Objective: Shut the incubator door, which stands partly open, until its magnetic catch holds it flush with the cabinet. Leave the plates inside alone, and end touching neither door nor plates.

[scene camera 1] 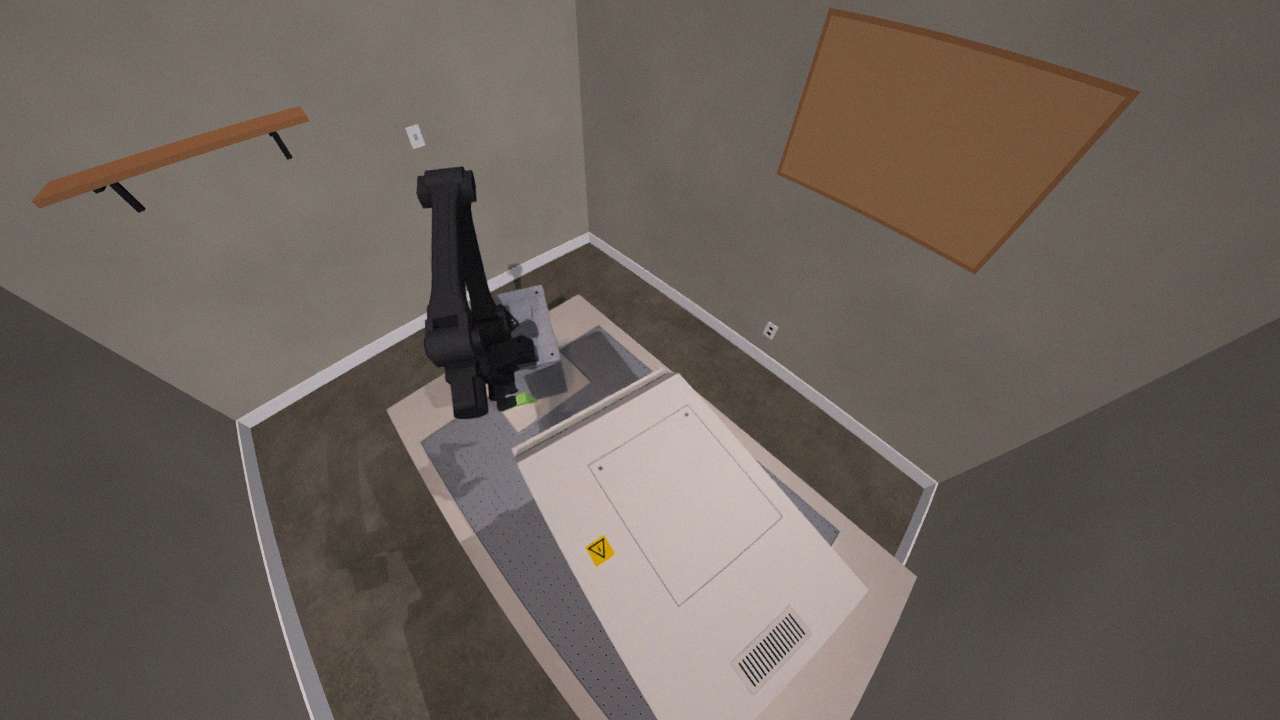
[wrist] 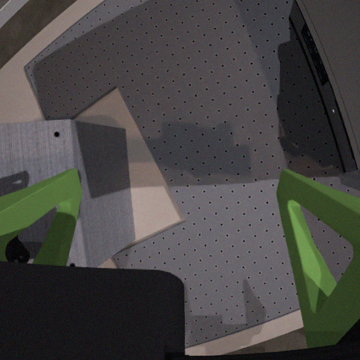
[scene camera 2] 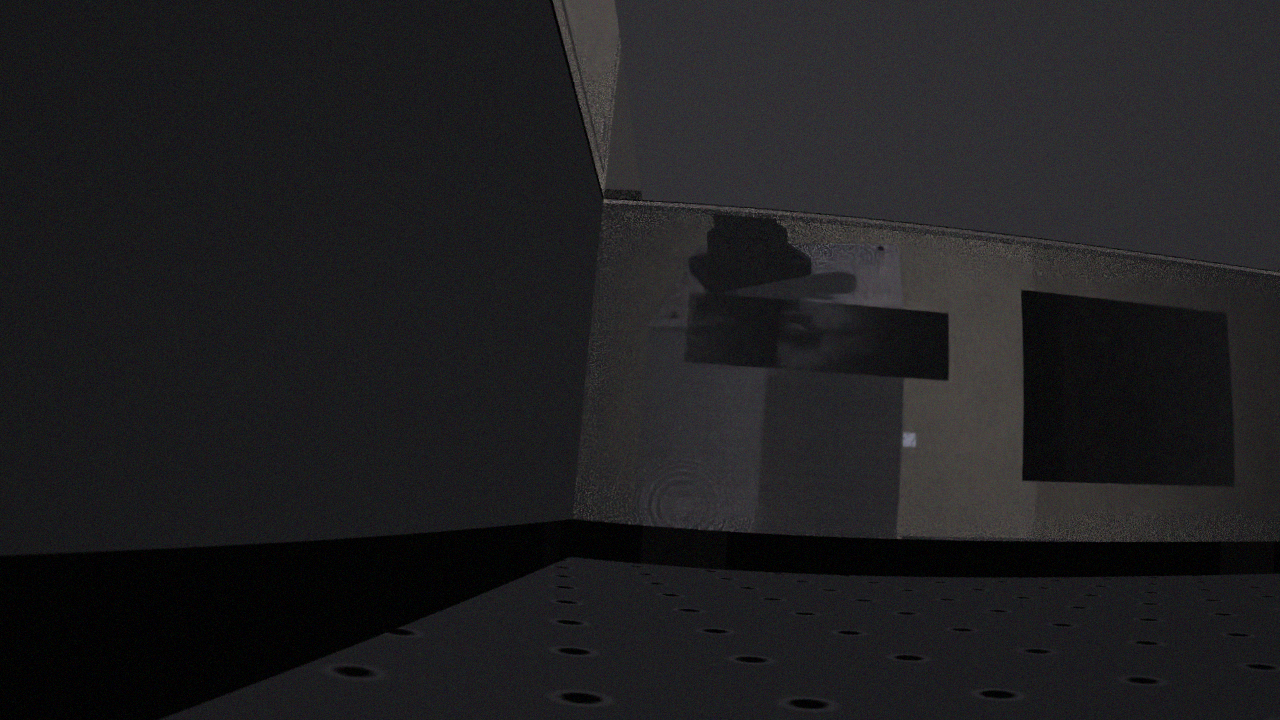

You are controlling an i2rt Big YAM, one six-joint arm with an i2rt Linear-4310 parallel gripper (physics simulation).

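Places are measured from the arm's base along level axes (x back, y right, z up), in centimetres.
Where they show: gripper, between the fingertips: (scene camera 1: 531,381); arm's base, origin of its link: (scene camera 1: 496,326).
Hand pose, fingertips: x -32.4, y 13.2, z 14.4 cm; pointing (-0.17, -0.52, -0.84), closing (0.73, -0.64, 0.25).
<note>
Each offset is from my fingertips to the centre of the thing. "spot": to the spot under its first point. Level surfaces: height alone.
The white incubator cabinet {dx -41.3, dy +9.4, dz -15.2 cm} (scene camera 1: 689,501) stands on the bench in scene camera 1. Its door {spot: dx -20.2, dy +1.9, dz +9.6 cm} (scene camera 1: 595,413) shows from above as a thin strip along the front edge; I cannot tell whether it is flush. In the wrist view, part of the incubator front (wrist: 342,37), with a black strip, shows at the upper right. My gripper (wrist: 178,180) (scene camera 1: 517,399) is open with nothing between its green fingers. It is in front of the cabinet, above the perforated plate and beside the grey block, apart from the door. The plates are not visible. Scene camera 2 is dark and hard to read.
A grey metal block (scene camera 1: 531,326) (wrist: 37,150) stands near the arm (scene camera 1: 452,295). The perforated plate {dz -42.6 cm} (scene camera 1: 554,546) (wrist: 225,225) lies on the pale bench {dz -44.0 cm} (scene camera 1: 881,573). A wooden shelf (scene camera 1: 179,154) and a cork board (scene camera 1: 939,134) hang on the walls.
</note>
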